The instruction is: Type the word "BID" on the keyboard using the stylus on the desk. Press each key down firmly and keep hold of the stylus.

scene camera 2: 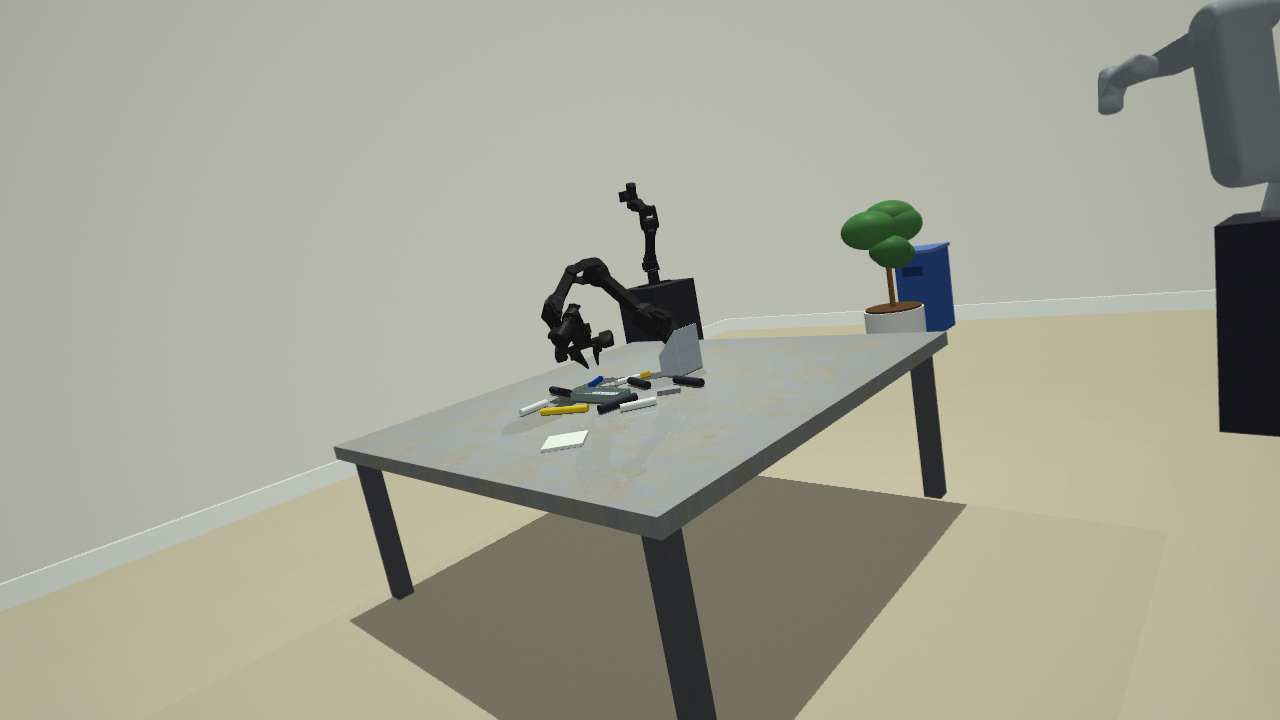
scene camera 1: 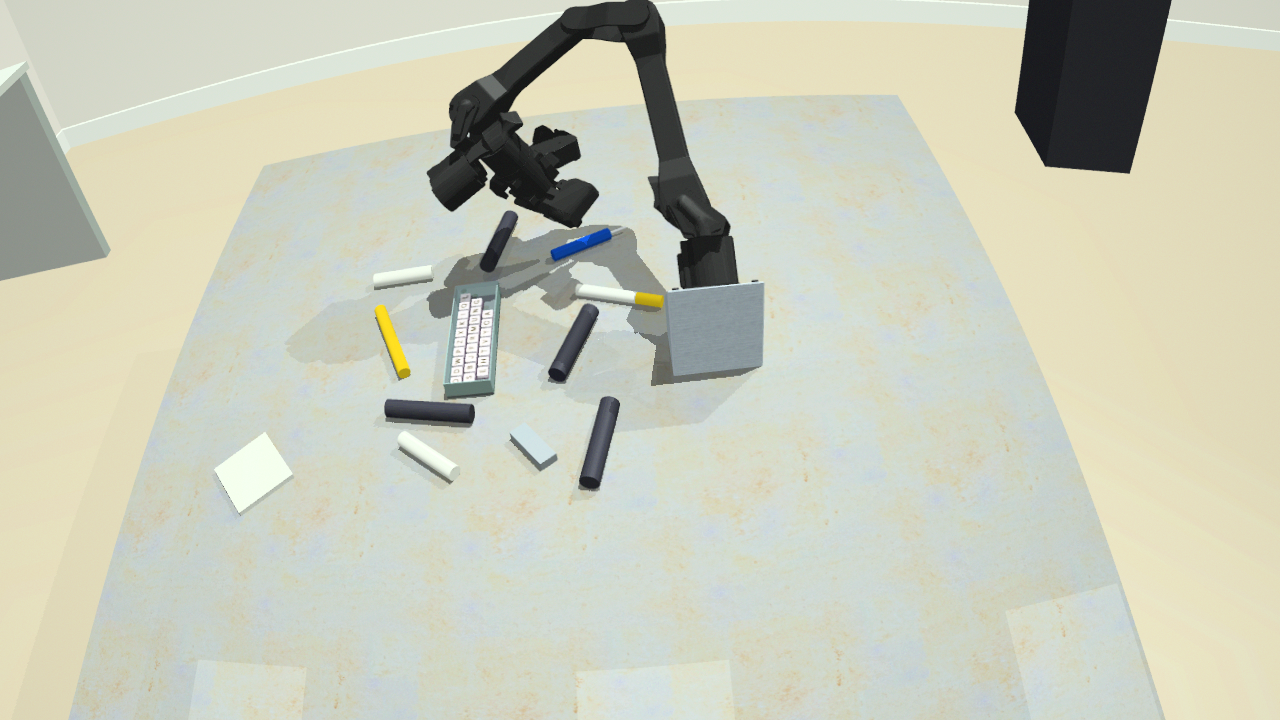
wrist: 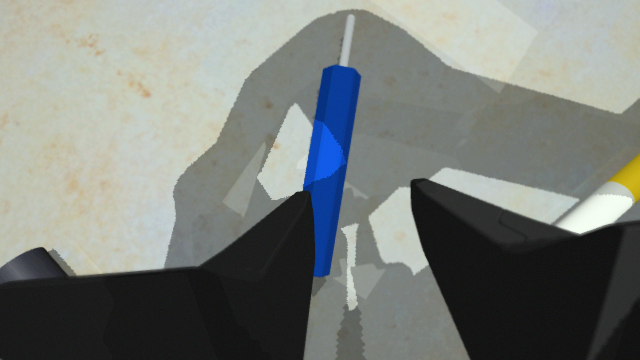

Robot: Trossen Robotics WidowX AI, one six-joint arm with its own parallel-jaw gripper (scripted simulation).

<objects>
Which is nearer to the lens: the stylus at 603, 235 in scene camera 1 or the white pad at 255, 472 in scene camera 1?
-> The white pad.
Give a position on a white-and-yellow marker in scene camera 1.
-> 614, 294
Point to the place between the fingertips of my gripper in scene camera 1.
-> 572, 221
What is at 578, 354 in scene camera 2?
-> My gripper.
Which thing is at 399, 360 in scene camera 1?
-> A yellow stick.
</objects>
